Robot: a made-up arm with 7 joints. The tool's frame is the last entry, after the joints.
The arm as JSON. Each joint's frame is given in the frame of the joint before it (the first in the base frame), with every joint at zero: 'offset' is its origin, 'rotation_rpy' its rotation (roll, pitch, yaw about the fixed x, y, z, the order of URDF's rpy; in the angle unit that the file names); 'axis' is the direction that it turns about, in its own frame. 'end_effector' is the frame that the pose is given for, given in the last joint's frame.
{
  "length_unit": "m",
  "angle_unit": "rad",
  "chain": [
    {
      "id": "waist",
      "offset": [
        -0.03,
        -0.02,
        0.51
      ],
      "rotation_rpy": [
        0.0,
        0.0,
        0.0
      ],
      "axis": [
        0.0,
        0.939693,
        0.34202
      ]
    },
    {
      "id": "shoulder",
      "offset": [
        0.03,
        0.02,
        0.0
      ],
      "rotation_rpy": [
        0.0,
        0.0,
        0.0
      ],
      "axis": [
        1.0,
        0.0,
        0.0
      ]
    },
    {
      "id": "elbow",
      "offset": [
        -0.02,
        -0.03,
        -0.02
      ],
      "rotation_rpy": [
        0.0,
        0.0,
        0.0
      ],
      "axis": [
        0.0,
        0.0,
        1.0
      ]
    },
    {
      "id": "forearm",
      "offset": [
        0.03,
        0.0,
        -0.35
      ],
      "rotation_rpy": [
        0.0,
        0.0,
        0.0
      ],
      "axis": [
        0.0,
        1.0,
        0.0
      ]
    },
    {
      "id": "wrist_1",
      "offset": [
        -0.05,
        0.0,
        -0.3
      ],
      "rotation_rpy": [
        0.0,
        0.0,
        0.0
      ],
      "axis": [
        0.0,
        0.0,
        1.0
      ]
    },
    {
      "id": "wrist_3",
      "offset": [
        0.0,
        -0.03,
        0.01
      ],
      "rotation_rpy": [
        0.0,
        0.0,
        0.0
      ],
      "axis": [
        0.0,
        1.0,
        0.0
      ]
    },
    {
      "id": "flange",
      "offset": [
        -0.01,
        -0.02,
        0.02
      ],
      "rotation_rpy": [
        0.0,
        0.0,
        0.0
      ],
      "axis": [
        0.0,
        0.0,
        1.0
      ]
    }
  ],
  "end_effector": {
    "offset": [
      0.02,
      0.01,
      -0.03
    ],
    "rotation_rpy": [
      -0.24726,
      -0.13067,
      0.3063
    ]
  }
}
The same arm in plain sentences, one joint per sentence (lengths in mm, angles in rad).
The arm has seven revolute joints in a row. What follows holds with every joint at zero, and every direction is one of the base frame's.
Joint 1 sits 30.0 mm along -x and 20.0 mm along -y and 510.0 mm along +z from the base frame's origin and turns about the direction (0, 0.9397, 0.342).
Joint 2 sits 30.0 mm along +x and 20.0 mm along +y from joint 1 and turns about +x.
Joint 3 sits 20.0 mm along -x and 30.0 mm along -y and 20.0 mm along -z from joint 2 and turns about +z.
Joint 4 sits 30.0 mm along +x and 350.0 mm along -z from joint 3 and turns about +y.
Joint 5 sits 50.0 mm along -x and 300.0 mm along -z from joint 4 and turns about +z.
Joint 6 sits 30.0 mm along -y and 10.0 mm along +z from joint 5 and turns about +y.
Joint 7 sits 10.0 mm along -x and 20.0 mm along -y and 20.0 mm along +z from joint 6 and turns about +z.
The tool frame, which is the frame that the pose is given for, sits 20.0 mm along +x and 10.0 mm along +y and 30.0 mm along -z from joint 7; its axes are the base frame's turned by roll -0.2473, pitch -0.1307 and yaw 0.3063 rad (as in URDF: about the fixed x, then y, then z).

